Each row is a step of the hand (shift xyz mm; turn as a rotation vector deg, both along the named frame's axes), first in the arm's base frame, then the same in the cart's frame.
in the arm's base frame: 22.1 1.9 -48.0 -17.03 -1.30 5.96
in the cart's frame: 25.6 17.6 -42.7 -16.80 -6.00 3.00
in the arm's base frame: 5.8 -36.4 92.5 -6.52 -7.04 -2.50
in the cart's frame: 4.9 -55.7 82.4 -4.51 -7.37 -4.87
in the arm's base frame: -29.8 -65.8 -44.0 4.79 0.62 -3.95
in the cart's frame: -9.9 -57.8 -60.9 4.89 2.47 -2.99
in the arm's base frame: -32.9 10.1 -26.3 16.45 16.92 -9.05
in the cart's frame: -31.6 9.5 -28.0 13.04 21.48 -2.73
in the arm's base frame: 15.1 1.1 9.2 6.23 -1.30 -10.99
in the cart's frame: 13.5 1.8 11.3 7.39 2.62 -9.99
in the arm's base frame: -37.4 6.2 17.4 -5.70 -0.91 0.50
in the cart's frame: -39.3 -5.6 12.7 -5.37 -2.10 -0.54
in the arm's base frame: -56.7 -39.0 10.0 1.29 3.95 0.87
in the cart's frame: -47.2 -50.6 -6.9 0.28 3.80 1.87
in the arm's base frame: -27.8 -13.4 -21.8 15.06 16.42 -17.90
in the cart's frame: -21.9 -13.0 -28.0 12.66 22.85 -11.59
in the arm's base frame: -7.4 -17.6 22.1 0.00 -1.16 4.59
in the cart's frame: -5.4 -23.5 16.5 -0.18 -2.20 4.19
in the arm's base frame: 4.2 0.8 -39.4 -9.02 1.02 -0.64
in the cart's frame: 7.7 11.0 -37.3 -8.91 -0.64 -1.71
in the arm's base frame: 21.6 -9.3 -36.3 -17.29 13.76 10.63
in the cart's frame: 26.5 4.1 -33.9 -20.87 7.15 10.70
